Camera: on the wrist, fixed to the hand. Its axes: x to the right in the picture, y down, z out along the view.
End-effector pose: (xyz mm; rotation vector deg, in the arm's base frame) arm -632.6 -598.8 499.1 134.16 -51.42 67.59
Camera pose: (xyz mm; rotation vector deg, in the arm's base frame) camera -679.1 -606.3 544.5 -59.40 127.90 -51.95
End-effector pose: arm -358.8 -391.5 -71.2 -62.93 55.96 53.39
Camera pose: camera -397.7 -429.3 -107.8 10.51 93.37 124.87
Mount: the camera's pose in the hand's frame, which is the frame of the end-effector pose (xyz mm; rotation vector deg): 18.9 39.0 -49.0 5.87 -14.90 94.25
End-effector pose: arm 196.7 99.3 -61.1 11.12 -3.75 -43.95
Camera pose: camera 243.3 121.0 -101.6 4.65 -25.50 49.26
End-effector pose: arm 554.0 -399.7 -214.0 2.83 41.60 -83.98
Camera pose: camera 567.9 -388.5 -276.9 23.93 10.73 4.95
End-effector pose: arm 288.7 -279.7 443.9 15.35 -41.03 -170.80
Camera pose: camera 280.0 -338.1 415.8 -28.32 -34.17 -80.01
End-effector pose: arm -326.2 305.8 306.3 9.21 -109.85 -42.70
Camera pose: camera -284.6 308.1 356.7 -77.00 -92.11 27.35
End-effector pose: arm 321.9 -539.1 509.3 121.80 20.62 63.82
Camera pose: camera 290.9 -534.8 566.7 -121.63 89.22 -75.06
